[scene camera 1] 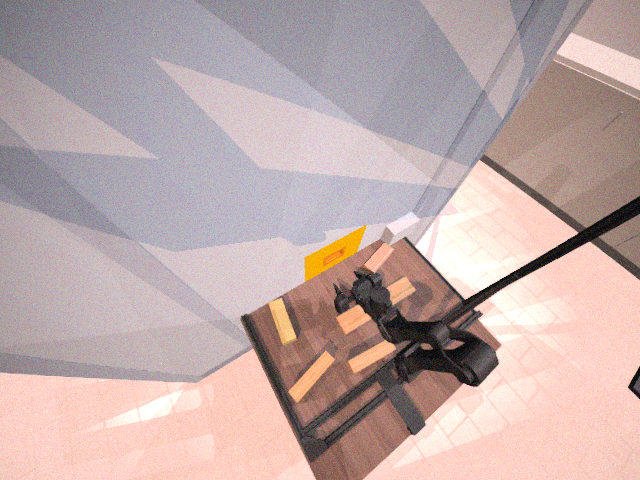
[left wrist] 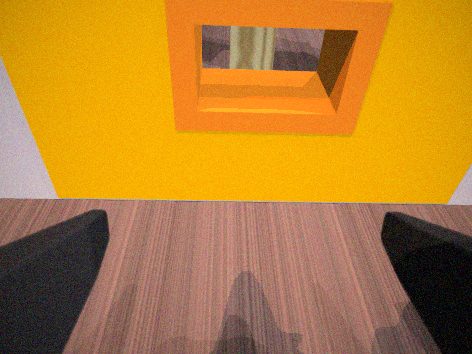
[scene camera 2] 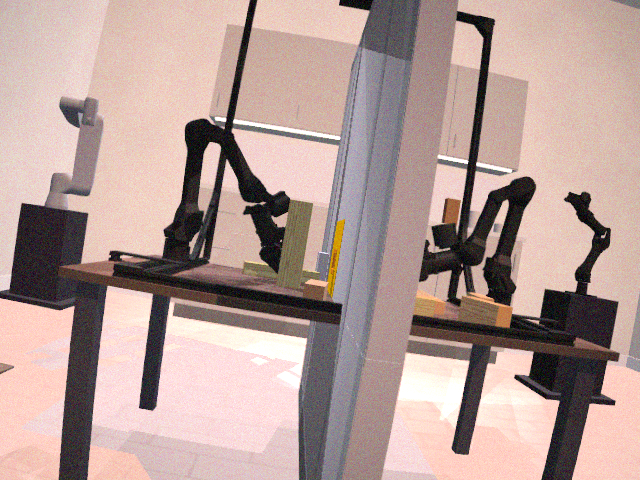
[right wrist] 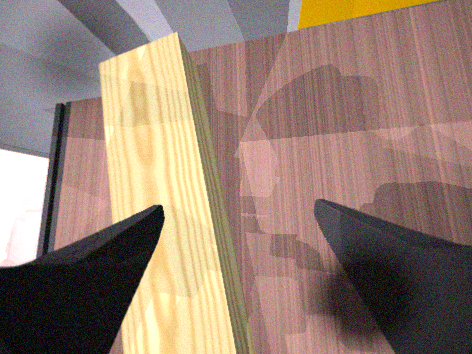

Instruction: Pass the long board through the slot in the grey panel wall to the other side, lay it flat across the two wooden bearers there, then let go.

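Frame: origin at the left arm's base, x ahead, y left, z up, level; centimetres.
Seen in the pictures: left gripper, fingertip midpoint: (scene camera 1: pixel 344 277) (left wrist: pixel 248 224); right gripper, fingertip midpoint: (right wrist: pixel 240 208); left arm's base at its link origin: (scene camera 1: pixel 403 367); right arm's base at its link origin: (scene camera 2: pixel 174 261).
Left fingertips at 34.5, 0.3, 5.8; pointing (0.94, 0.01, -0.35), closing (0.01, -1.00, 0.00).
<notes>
Pixels of each thing's middle, then the offset from my left fingertips to it, as dx, dy, dz. "spot": a spot on its surface instead.
- long pale board at the middle of its body: (right wrist: pixel 175 213) (scene camera 2: pixel 281 272) +28.1, -23.5, -5.8
- orange slot frame at the middle of its body: (left wrist: pixel 262 98) (scene camera 1: pixel 329 254) +11.3, -1.5, -1.5
- upright greenish board at the middle of its body: (scene camera 2: pixel 294 244) +25.2, -1.7, +4.0
- small block at the middle of its body: (scene camera 2: pixel 315 292) +18.7, +23.0, -5.5
- pale block at a spot on its surface: (scene camera 1: pixel 400 228) spot: +4.7, -31.4, +2.4
A long pale board (scene camera 2: pixel 256 269) (right wrist: pixel 155 170) lies on the table left of the wall in scene camera 2. My right gripper (scene camera 2: pixel 276 265) (right wrist: pixel 240 208) is open; in its wrist view one finger overlaps the board's top face, the other is over table to the right. The grey panel wall (scene camera 1: pixel 232 206) (scene camera 2: pixel 385 206) has a yellow plate (scene camera 2: pixel 337 253) (left wrist: pixel 115 160) (right wrist: pixel 350 12) with an orange slot frame (left wrist: pixel 275 123). My left gripper (scene camera 1: pixel 347 281) (left wrist: pixel 248 224) is open and empty before the plate, hidden by the wall in scene camera 2. I cannot tell which wooden pieces are the bearers.
On the left arm's side are several wooden pieces, including a yellowish one (scene camera 1: pixel 282 322) and orange-toned ones (scene camera 1: pixel 351 319) (scene camera 1: pixel 312 376) (scene camera 1: pixel 372 356). An upright greenish board (scene camera 2: pixel 295 242) stands on the right arm's side, near a small block (scene camera 2: pixel 314 289). A pale block (scene camera 1: pixel 400 228) is at the wall.
</notes>
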